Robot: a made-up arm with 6 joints. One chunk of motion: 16 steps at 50 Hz.
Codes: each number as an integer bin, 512 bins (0 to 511) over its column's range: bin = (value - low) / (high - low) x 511, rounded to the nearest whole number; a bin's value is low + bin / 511 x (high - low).
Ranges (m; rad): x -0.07..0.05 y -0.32..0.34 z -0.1..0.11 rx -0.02..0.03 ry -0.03..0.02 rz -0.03..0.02
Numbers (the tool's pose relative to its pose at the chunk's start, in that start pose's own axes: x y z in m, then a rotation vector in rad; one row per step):
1: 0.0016 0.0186 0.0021 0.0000 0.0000 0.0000
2: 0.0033 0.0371 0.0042 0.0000 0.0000 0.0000
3: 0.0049 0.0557 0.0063 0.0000 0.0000 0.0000
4: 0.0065 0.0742 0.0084 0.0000 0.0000 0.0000
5: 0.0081 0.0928 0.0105 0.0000 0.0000 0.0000
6: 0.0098 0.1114 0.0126 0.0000 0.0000 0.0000
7: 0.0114 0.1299 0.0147 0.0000 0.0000 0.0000
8: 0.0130 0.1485 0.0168 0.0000 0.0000 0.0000
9: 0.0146 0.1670 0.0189 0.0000 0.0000 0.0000
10: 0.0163 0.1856 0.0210 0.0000 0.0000 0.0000
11: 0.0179 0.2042 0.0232 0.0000 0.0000 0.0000
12: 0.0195 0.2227 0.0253 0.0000 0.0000 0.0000
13: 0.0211 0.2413 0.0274 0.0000 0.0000 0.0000
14: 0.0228 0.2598 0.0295 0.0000 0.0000 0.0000
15: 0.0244 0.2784 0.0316 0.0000 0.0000 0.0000
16: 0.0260 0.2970 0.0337 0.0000 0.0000 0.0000
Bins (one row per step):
1: 305 262 248 204 307 307
2: 312 276 254 204 307 307
3: 319 291 259 204 307 307
4: 326 305 264 204 307 307
5: 333 320 269 204 307 307
6: 340 334 274 204 307 307
7: 347 348 279 204 307 307
8: 353 363 284 204 307 307
9: 360 377 289 204 307 307
10: 367 391 294 204 307 307
11: 374 406 300 204 307 307
12: 381 420 305 204 307 307
13: 388 435 310 204 307 307
14: 395 449 315 204 307 307
15: 402 463 320 204 307 307
16: 409 478 325 204 307 307

